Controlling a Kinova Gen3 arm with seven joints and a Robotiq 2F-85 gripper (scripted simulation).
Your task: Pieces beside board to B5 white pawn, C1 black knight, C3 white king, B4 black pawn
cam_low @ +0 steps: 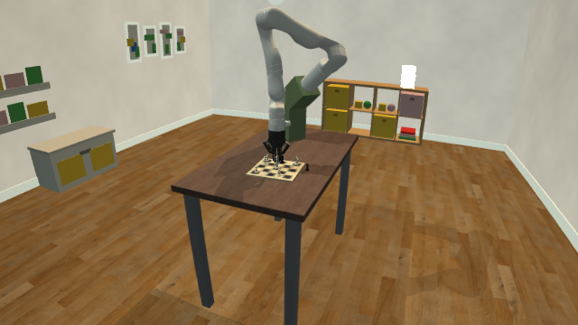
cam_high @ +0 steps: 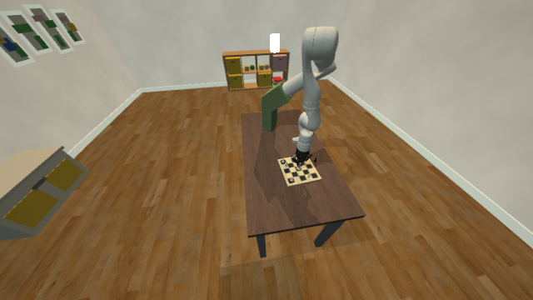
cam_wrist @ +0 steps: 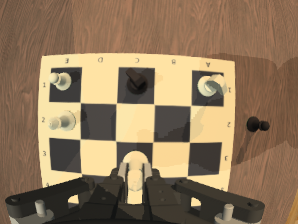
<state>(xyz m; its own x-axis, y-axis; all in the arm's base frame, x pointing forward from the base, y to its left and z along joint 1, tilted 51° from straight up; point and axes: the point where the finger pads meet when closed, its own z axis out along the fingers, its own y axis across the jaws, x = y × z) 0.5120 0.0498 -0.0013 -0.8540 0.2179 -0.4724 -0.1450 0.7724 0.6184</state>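
The white king lies 20 mm below my hand. Round my hand: black pawn 130 mm to the left, 60 mm behind, 40 mm below; black knight 80 mm behind, 40 mm below, 10 mm to the right; chessboard 60 mm below.
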